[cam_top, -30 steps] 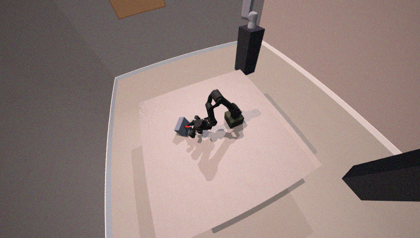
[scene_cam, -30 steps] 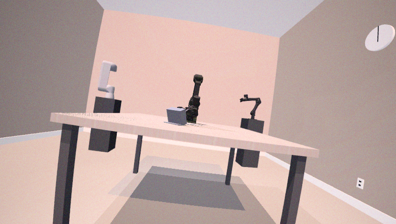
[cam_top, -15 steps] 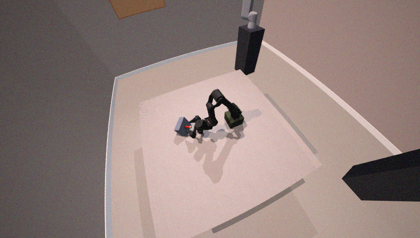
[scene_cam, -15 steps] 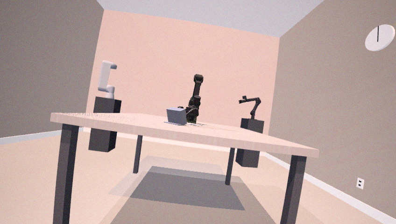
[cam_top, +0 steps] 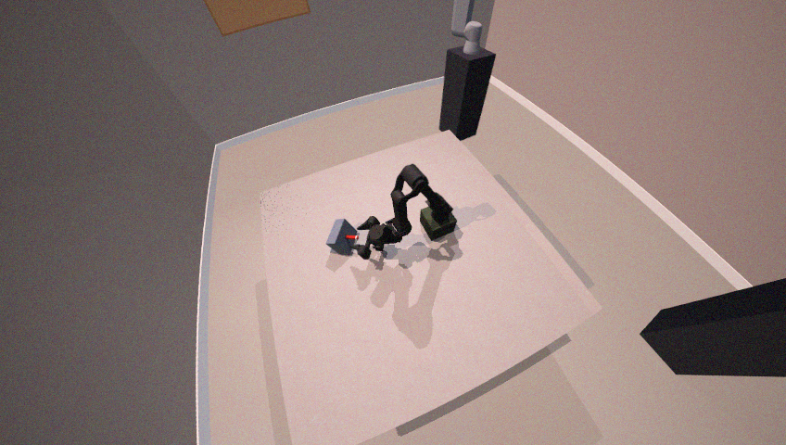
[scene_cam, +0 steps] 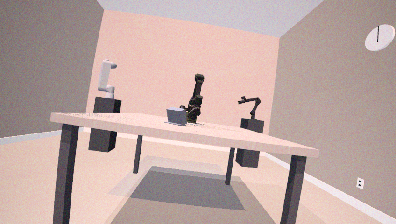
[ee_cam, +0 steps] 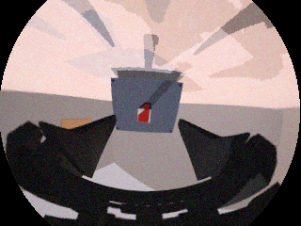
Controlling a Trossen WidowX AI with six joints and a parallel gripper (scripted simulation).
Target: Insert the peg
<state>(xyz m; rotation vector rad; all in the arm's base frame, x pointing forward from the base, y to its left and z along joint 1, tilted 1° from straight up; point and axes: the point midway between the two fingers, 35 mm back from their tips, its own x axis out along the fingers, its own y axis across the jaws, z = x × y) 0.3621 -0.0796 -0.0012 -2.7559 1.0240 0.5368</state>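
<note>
Right now the red peg is 1 cm to the right of my gripper tip and 1 cm below it. Round my gripper tip: sloped panel: 5 cm ahead, 5 cm to the right, 3 cm below.
</note>
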